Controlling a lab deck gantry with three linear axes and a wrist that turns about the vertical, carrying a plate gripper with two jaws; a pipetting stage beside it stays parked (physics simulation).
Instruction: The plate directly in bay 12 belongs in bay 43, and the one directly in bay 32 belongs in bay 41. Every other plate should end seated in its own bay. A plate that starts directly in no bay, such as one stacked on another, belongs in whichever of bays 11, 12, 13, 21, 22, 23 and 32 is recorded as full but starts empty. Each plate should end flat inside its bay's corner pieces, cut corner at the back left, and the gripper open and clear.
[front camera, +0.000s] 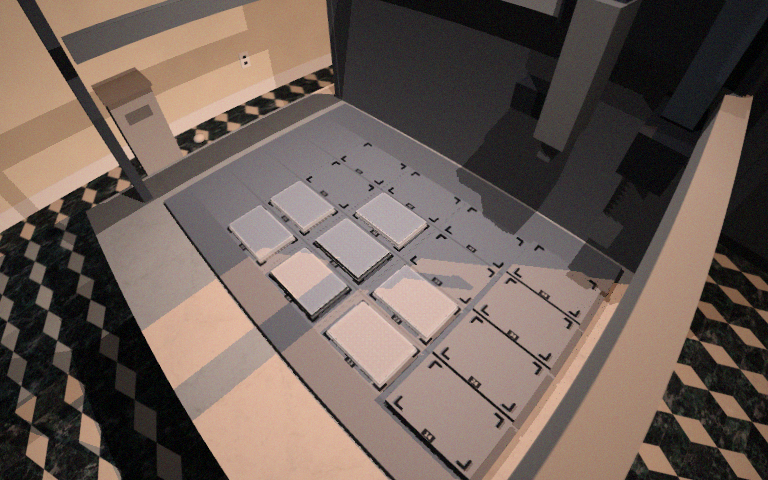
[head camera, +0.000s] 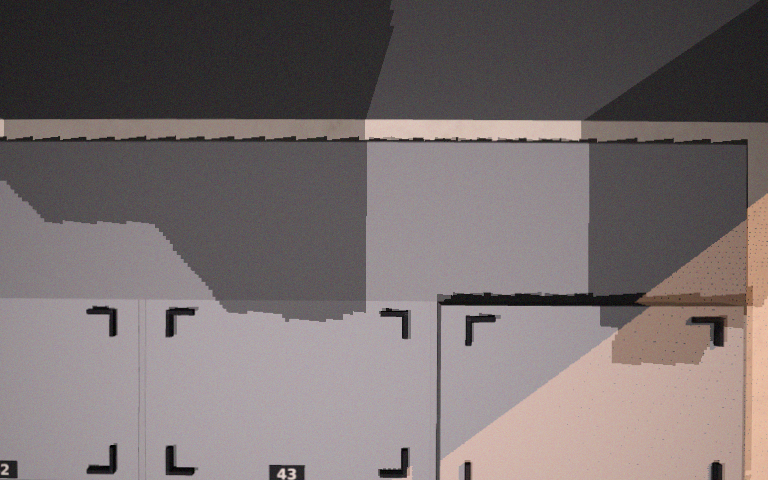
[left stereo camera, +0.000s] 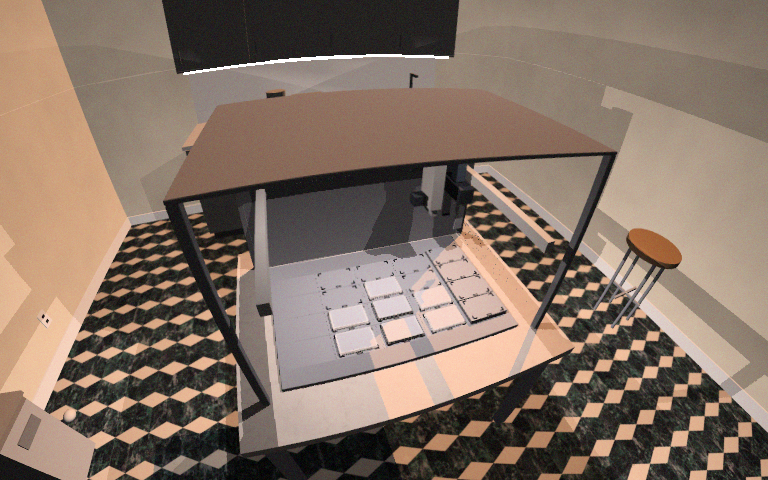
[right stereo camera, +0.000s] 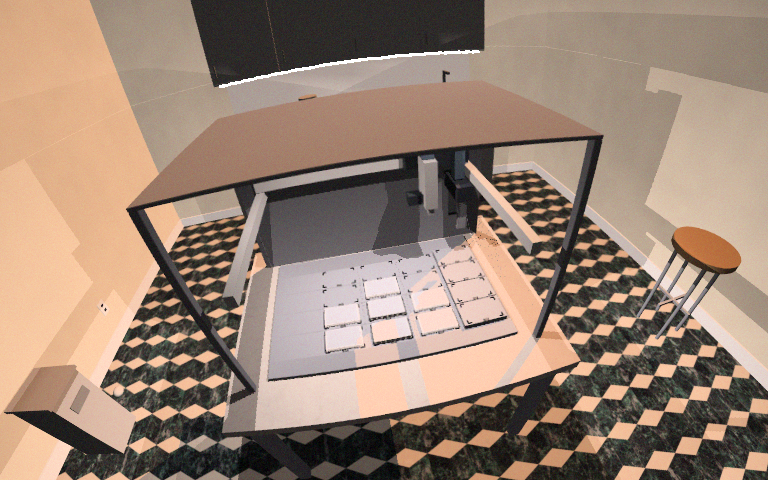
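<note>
My gripper is here at (front camera: 609, 223), (left stereo camera: 451, 221) and (right stereo camera: 456, 220). I can see a white plate (front camera: 391, 220), a white plate (front camera: 314, 287) and a white plate (front camera: 357, 253). There is a bay 43 (head camera: 242, 382) (front camera: 494, 243), and I find a bay 41 (front camera: 376, 165) as well. A brown roof (left stereo camera: 244, 146) (right stereo camera: 354, 128) is in sight too, and so is a bay 12 (front camera: 344, 299).
</note>
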